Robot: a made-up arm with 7 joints. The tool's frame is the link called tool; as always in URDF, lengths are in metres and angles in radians. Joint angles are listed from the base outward. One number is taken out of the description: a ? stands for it. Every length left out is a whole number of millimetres.
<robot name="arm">
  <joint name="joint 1" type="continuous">
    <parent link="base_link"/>
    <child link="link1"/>
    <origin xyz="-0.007 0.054 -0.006" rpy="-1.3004 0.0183 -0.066"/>
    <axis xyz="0 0 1"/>
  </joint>
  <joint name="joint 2" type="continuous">
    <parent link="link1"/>
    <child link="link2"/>
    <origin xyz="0.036 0.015 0" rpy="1.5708 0 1.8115"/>
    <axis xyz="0 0 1"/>
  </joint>
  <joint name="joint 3" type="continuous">
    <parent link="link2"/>
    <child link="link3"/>
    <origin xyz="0.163 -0.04 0" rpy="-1.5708 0 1.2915"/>
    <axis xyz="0 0 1"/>
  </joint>
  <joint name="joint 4" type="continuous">
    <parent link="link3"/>
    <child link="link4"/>
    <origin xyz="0.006 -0.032 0" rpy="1.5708 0 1.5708"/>
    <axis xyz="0 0 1"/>
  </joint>
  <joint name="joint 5" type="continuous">
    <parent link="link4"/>
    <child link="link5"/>
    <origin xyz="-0.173 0.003 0" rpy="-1.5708 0 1.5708"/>
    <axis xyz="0 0 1"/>
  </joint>
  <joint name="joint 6" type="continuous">
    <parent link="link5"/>
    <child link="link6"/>
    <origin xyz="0.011 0.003 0" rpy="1.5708 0 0"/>
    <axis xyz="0 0 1"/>
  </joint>
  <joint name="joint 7" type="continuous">
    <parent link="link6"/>
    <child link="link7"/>
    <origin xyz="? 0.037 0" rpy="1.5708 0 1.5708"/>
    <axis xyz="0 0 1"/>
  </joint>
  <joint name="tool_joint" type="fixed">
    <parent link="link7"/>
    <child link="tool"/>
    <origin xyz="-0.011 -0.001 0" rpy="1.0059 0.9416 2.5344"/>
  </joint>
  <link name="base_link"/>
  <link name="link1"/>
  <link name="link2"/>
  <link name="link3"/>
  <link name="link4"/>
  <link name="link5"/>
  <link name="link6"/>
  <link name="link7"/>
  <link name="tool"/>
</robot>
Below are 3 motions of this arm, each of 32 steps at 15 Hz.
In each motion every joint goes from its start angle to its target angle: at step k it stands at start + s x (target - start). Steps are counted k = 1, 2, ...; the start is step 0. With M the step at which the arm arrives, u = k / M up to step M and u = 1 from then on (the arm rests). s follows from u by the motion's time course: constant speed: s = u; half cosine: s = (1 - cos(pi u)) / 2; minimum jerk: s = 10 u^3 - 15 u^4 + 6 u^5.
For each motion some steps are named. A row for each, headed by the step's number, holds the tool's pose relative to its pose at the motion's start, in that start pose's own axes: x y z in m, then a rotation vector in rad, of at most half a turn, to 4 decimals.
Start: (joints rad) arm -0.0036 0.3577 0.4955 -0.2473 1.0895 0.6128 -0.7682
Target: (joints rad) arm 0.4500 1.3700 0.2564 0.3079 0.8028 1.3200 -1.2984
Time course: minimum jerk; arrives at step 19
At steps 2, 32:
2: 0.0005 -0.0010 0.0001 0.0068 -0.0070 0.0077
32: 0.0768 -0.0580 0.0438 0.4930 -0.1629 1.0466

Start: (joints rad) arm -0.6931 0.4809 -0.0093 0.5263 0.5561 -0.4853 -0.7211
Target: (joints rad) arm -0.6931 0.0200 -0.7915 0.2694 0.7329 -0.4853 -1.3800
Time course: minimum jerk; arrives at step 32
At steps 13, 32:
13: -0.0956 -0.0187 -0.0028 0.1829 -0.3222 -0.3030
32: -0.2888 0.0348 -0.0135 0.3007 -1.0961 -0.7968

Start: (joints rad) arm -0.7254 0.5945 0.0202 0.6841 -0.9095 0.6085 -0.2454
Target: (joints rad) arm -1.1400 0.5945 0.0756 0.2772 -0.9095 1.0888 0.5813
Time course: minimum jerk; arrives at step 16
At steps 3, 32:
3: -0.0076 0.0050 -0.0057 -0.0191 -0.0025 0.0031
32: -0.0920 0.1294 -0.1277 -0.5290 -0.0530 -0.0255

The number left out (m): -0.021
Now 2 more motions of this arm.
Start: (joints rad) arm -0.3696 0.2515 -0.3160 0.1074 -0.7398 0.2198 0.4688
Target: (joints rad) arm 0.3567 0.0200 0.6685 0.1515 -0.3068 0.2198 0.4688
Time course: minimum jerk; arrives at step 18
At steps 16, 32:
16: 0.2517 0.0548 0.1872 -0.9313 0.6598 0.6252
32: 0.2553 0.0576 0.1882 -0.9442 0.6644 0.6357

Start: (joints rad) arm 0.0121 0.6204 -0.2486 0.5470 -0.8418 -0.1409 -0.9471
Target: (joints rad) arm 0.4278 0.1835 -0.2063 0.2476 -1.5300 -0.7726 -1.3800
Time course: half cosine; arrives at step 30
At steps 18, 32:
18: 0.0332 -0.0476 -0.0687 -0.1176 0.0972 -0.7567
32: 0.0484 -0.0572 -0.1040 -0.3766 0.1723 -1.0366

